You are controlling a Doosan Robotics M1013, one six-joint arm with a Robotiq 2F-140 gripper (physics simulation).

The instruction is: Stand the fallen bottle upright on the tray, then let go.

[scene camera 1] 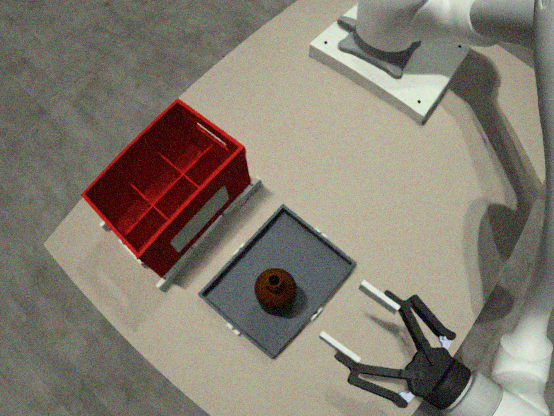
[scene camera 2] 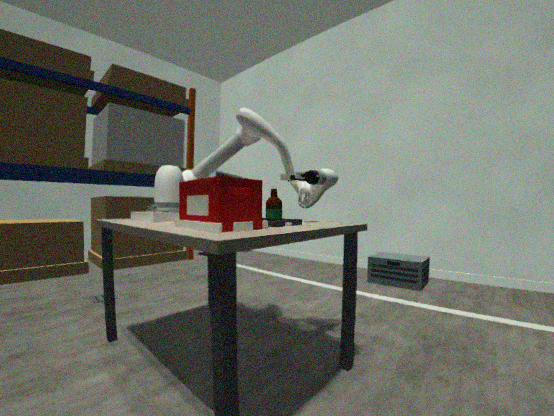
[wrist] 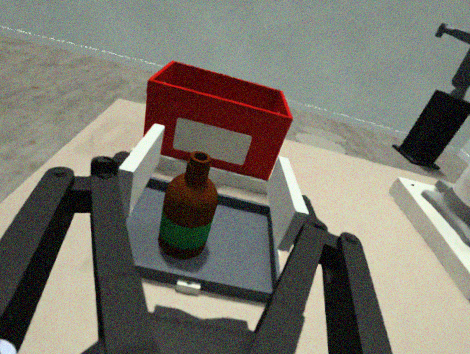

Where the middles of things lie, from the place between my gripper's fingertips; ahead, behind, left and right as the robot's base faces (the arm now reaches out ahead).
Right now the brown bottle [scene camera 1: 275, 289] is 150 mm below my hand and 120 mm to the right of it. From my hand the other things lie so: rail [scene camera 1: 250, 190] (300 mm to the right, 210 mm below, 30 mm behind).
